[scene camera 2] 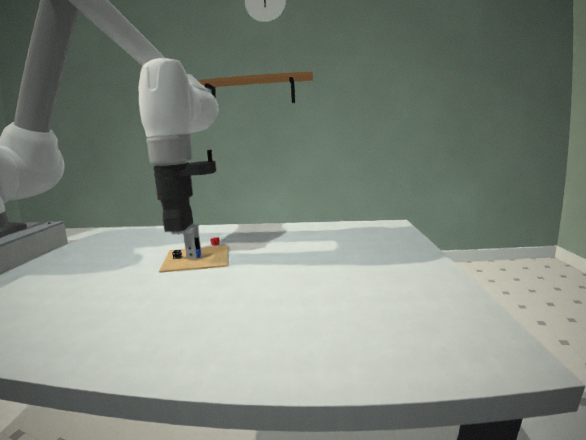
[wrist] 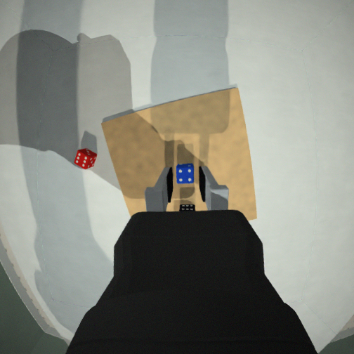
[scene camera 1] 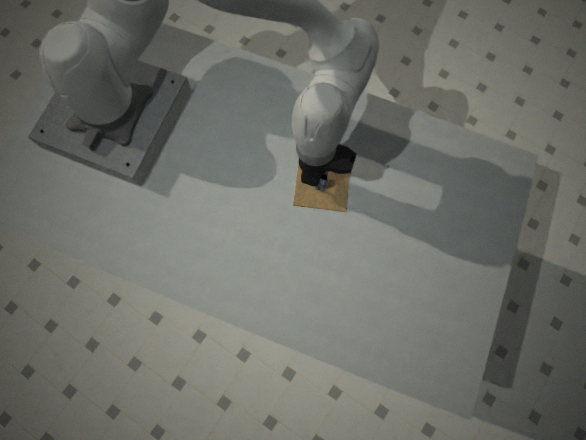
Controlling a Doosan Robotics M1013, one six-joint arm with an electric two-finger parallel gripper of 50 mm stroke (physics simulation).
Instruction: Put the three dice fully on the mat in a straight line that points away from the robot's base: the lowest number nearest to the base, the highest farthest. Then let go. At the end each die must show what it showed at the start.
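Frame: origin at the arm's base, x left, y back, z up, level; centimetres.
Seen in the pictures: gripper, fingertip midpoint: (scene camera 2: 194, 255) (scene camera 1: 320, 183); arm's base at its link origin: (scene camera 1: 110, 109).
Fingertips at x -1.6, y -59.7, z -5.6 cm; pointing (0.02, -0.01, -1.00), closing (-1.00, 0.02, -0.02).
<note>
Pixels of each thing's top centre, then the offset from my fingertips to it. Level surfaces: height alone.
- blue die at its top centre: (scene camera 2: 195, 250) (scene camera 1: 323, 182) dx +0.0, dy -0.5, dz +1.1 cm
- tan mat at its top centre: (scene camera 2: 196, 256) (scene camera 1: 322, 183) dx +0.3, dy -0.3, dz -0.5 cm
- black die at its top centre: (scene camera 2: 176, 250) dx +0.0, dy +3.9, dz +1.1 cm
- red die at its top centre: (scene camera 2: 214, 238) dx +10.5, dy -2.6, dz +0.7 cm
- pale table at its surface level: dz -0.9 cm
The blue die (scene camera 1: 325, 183) (scene camera 2: 198, 253) (wrist: 185, 173) rests on the tan mat (scene camera 1: 320, 202) (scene camera 2: 215, 261) (wrist: 235, 130), with four pips on top. My gripper (scene camera 1: 321, 186) (scene camera 2: 193, 254) (wrist: 185, 177) is open, its fingers standing on both sides of the blue die with gaps in the wrist view. The black die (scene camera 2: 177, 254) (wrist: 187, 207) is on the mat, nearer the base than the blue die; the gripper body partly hides it in the wrist view. The red die (scene camera 2: 215, 241) (wrist: 85, 158) lies on the table off the mat, a six face showing towards the wrist camera.
The robot's base plate (scene camera 1: 155, 125) stands on the pale table (scene camera 1: 250, 280) (scene camera 2: 300, 320), at the upper left in the first scene view. The red die is beyond the mat's far edge in the second scene view. Arm shadows fall across the mat and table.
</note>
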